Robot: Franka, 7 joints.
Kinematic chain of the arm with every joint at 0, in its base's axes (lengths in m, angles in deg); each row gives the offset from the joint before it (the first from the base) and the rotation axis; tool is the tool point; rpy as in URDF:
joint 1: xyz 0 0 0.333 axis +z
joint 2: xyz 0 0 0 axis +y
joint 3: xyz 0 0 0.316 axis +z
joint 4: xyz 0.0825 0 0 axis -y
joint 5: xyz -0.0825 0 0.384 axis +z
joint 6: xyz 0 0 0 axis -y
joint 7: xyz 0.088 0 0 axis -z
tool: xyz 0 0 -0.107 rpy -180 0 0
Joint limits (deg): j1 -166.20..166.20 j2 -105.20..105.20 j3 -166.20..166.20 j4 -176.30..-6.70 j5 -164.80..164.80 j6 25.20..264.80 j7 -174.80..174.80
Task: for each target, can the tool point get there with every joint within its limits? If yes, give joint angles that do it. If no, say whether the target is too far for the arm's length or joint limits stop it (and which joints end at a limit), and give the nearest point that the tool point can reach.
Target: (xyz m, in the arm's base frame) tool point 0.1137 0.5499 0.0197
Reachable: yes | joints 79.04 70.68 -10.10 -70.09 34.50 60.02 85.87
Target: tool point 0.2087 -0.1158 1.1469
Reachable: yes | joints 11.68 9.71 -93.77 -20.09 119.61 115.40 -81.86
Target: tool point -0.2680 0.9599 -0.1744
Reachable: no: too far | nearest point -0.2056 0.7364 -0.0562 | short by 0.260 m
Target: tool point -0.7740 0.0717 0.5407
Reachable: yes | joints -34.85 -49.96 -132.84 -55.95 70.16 113.95 6.09
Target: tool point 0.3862 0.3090 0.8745
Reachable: yes | joints 130.22 38.41 -125.07 -90.20 -0.40 148.59 64.50
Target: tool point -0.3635 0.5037 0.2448
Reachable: yes | joints 63.38 58.55 63.62 -113.72 110.52 121.26 113.74
